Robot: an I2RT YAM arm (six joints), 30 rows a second.
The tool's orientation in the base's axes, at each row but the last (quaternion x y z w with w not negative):
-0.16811, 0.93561, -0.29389, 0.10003
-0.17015, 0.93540, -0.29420, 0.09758
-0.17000, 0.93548, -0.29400, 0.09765
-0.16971, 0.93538, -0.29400, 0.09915
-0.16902, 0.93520, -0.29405, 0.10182
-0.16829, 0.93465, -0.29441, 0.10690
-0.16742, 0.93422, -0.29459, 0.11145
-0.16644, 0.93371, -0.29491, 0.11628
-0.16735, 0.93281, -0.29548, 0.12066
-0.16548, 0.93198, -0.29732, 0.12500
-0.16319, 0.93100, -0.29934, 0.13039
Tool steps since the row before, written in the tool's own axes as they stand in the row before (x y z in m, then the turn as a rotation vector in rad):
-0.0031, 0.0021, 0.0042, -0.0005, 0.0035, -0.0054
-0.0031, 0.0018, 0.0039, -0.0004, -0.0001, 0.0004
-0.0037, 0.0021, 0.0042, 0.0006, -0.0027, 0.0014
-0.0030, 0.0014, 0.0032, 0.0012, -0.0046, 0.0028
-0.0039, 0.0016, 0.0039, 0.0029, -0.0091, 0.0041
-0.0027, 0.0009, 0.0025, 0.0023, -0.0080, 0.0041
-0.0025, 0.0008, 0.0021, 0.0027, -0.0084, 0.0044
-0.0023, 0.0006, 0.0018, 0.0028, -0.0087, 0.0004
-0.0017, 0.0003, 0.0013, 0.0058, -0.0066, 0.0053
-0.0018, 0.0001, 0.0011, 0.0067, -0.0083, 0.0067
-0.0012, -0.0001, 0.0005, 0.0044, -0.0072, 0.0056
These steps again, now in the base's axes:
0.0035, 0.0006, -0.0043, -0.0020, 0.0057, 0.0024
0.0035, 0.0005, -0.0039, 0.0005, -0.0001, -0.0002
0.0041, 0.0008, -0.0043, 0.0005, -0.0030, 0.0004
0.0033, 0.0006, -0.0031, 0.0009, -0.0054, 0.0003
0.0043, 0.0007, -0.0037, 0.0008, -0.0102, 0.0017
0.0030, 0.0004, -0.0023, 0.0011, -0.0091, 0.0012
0.0027, 0.0005, -0.0019, 0.0009, -0.0098, 0.0011
0.0025, 0.0004, -0.0015, -0.0003, -0.0080, 0.0045
0.0019, 0.0002, -0.0010, -0.0020, -0.0100, -0.0010
0.0020, 0.0002, -0.0007, -0.0020, -0.0124, -0.0013
0.0013, 0.0001, -0.0002, -0.0005, -0.0101, -0.0007

